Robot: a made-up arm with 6 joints.
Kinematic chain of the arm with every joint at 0, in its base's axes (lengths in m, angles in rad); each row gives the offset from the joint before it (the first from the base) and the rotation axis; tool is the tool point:
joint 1: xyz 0 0 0.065 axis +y
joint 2: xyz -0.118 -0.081 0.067 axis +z
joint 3: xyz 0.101 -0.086 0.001 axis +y
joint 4: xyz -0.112 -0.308 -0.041 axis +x
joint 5: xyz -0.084 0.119 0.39 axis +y
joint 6: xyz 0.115 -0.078 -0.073 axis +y
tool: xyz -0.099 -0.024 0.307
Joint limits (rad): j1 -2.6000..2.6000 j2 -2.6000..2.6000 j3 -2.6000..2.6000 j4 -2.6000..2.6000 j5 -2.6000..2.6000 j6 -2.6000..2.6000
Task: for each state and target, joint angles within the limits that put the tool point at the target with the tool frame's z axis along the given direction. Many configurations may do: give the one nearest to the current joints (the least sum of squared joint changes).
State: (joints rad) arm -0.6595 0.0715 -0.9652 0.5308 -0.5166 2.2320
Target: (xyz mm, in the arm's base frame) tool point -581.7 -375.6 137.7 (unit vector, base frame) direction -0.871 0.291 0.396
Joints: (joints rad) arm -1.2737 0.8081 -0.8290 -0.2580 -0.7125 1.8307
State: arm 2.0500 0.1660 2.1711 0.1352 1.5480 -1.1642
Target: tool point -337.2 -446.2 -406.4 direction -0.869 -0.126 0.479
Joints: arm 2.0824 0.2765 2.0013 0.3066 2.0740 -0.9242
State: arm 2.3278 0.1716 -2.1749 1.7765 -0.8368 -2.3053
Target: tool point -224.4 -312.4 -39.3 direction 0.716 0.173 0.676
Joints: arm 2.5991 0.7426 -1.3004 2.1551 -0.1735 -2.6000
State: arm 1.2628 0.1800 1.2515 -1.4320 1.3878 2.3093
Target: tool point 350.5 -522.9 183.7 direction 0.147 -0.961 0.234
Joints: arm 1.3217 0.8907 0.7041 -0.8402 1.9812 2.0720
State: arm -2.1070 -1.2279 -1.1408 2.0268 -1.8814 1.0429
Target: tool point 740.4 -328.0 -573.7 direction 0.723 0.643 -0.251
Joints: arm -1.8987 -1.0438 -0.5769 2.2957 -2.1840 0.7247
